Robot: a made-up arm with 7 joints.
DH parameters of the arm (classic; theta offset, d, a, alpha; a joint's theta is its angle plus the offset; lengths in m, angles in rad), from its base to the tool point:
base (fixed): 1.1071 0 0.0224 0
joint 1: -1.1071 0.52 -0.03 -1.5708
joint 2: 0 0 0 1.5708
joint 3: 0 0.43 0.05 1.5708
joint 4: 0 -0.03 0.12 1.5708
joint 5: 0 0.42 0.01 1.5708
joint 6: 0 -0.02 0.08 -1.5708
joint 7: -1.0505 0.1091 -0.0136 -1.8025
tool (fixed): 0.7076 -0.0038 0 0
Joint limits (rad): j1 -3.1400..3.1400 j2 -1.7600..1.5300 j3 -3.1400..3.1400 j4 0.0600..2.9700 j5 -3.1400..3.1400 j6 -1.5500..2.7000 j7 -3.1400..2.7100
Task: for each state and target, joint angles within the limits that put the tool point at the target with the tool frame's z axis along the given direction. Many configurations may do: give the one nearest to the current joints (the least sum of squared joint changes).
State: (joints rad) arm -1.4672 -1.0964 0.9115 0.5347 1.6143 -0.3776 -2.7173
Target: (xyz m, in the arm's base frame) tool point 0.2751 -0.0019 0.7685 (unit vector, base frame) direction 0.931 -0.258 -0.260
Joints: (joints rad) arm -1.9137 -1.3905 1.1785 0.4579 1.6456 -0.7704 -2.9054
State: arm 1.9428 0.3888 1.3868 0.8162 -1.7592 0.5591 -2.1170
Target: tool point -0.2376 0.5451 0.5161 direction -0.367 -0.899 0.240
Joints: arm 0.8065 0.7815 1.1174 0.7986 -1.2241 0.2972 -1.8780
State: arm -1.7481 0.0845 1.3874 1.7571 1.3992 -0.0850 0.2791
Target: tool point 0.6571 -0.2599 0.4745 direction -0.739 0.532 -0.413
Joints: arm -1.1519 1.0568 1.1115 1.4672 1.7591 -0.2566 0.6025
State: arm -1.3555 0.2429 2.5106 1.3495 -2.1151 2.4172 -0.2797
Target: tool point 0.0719 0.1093 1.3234 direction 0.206 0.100 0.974
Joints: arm -1.3144 0.3804 2.9633 1.8214 -2.3772 2.6136 -0.0830
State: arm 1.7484 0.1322 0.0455 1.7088 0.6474 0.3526 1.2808
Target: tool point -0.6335 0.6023 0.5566 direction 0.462 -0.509 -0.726
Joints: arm 2.2310 0.9760 0.4249 1.8759 0.8751 -0.2068 1.5749
